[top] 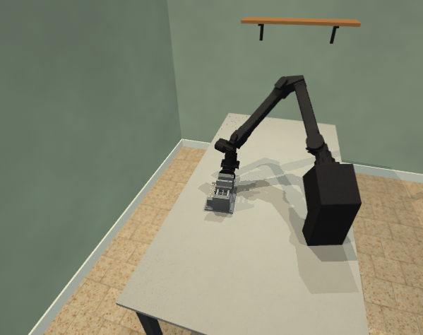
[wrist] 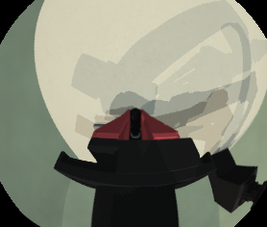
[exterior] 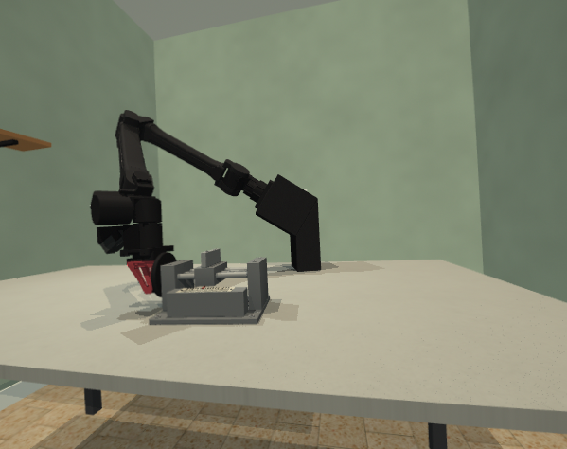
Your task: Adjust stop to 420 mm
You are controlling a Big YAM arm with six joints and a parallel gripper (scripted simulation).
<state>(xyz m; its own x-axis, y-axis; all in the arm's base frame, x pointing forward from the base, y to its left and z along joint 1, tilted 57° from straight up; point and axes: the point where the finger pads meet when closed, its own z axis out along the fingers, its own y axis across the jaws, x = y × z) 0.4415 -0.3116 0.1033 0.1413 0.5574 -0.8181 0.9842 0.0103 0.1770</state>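
Right now the sliding stop block is 14 cm to the left of my hand, 5 cm above it and 4 cm ahead of it.
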